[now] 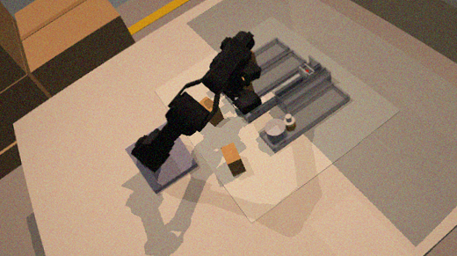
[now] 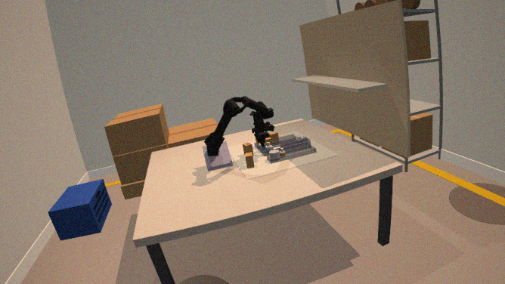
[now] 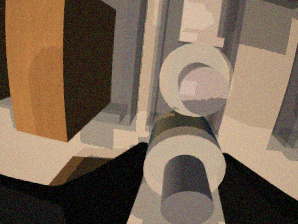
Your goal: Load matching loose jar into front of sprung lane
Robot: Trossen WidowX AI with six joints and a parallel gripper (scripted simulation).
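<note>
My gripper tip is 50 mm short of the wide grey round jar, 120 mm to the left of it and 30 mm above it. From my gripper tip the other things lie so: pale pusher plate (150 mm ahead, 10 mm to the right, 10 mm below); grey lane rack (170 mm ahead, 10 mm to the right, 40 mm below); small jar (100 mm ahead, 120 mm to the right, 20 mm below).
</note>
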